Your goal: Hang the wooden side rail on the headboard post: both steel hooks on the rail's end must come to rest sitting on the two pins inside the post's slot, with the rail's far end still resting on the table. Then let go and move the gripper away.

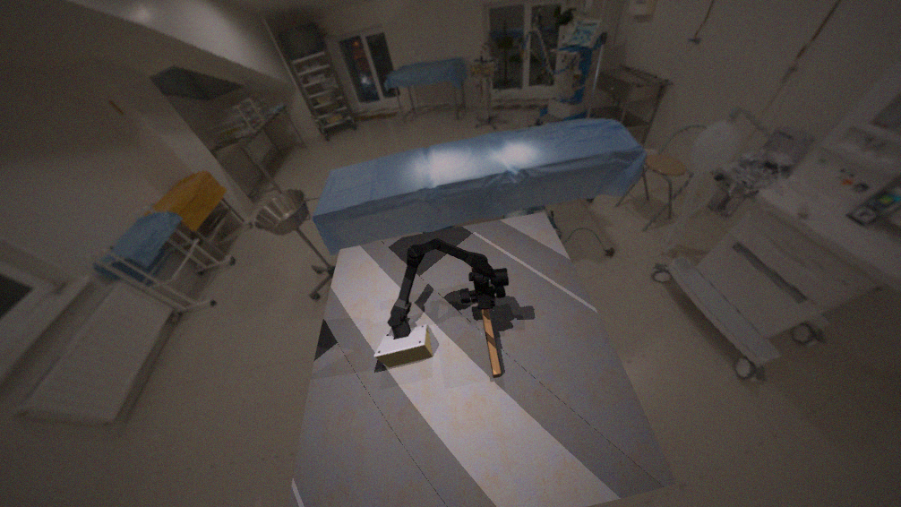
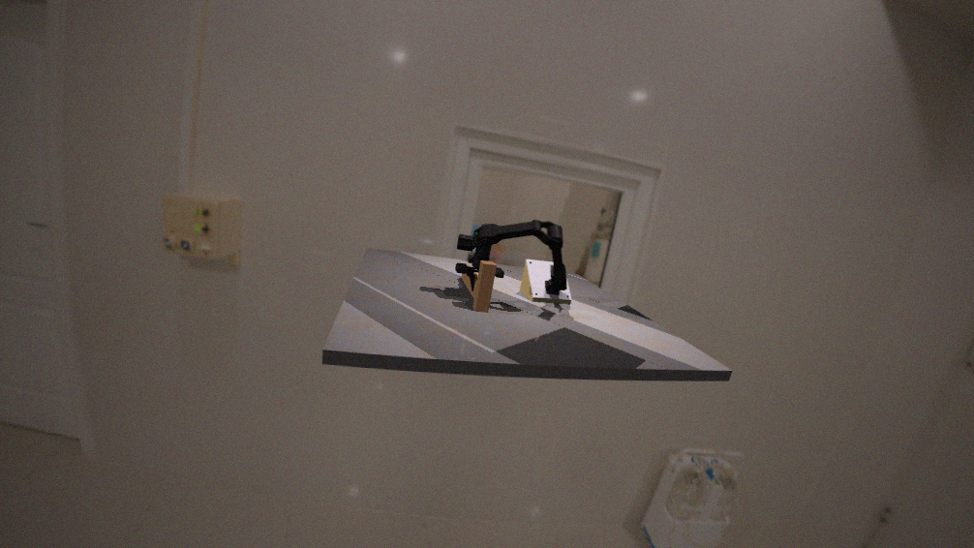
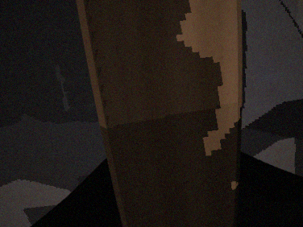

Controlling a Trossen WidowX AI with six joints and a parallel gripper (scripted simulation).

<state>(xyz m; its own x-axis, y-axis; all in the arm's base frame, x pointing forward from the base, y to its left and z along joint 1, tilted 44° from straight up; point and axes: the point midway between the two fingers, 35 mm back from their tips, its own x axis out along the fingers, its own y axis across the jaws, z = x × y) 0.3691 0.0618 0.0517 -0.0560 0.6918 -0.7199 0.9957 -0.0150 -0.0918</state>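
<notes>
Now: gripper tip 110 mm to the right of the headboard post, 50 mm below it and 10 mm short of it.
</notes>
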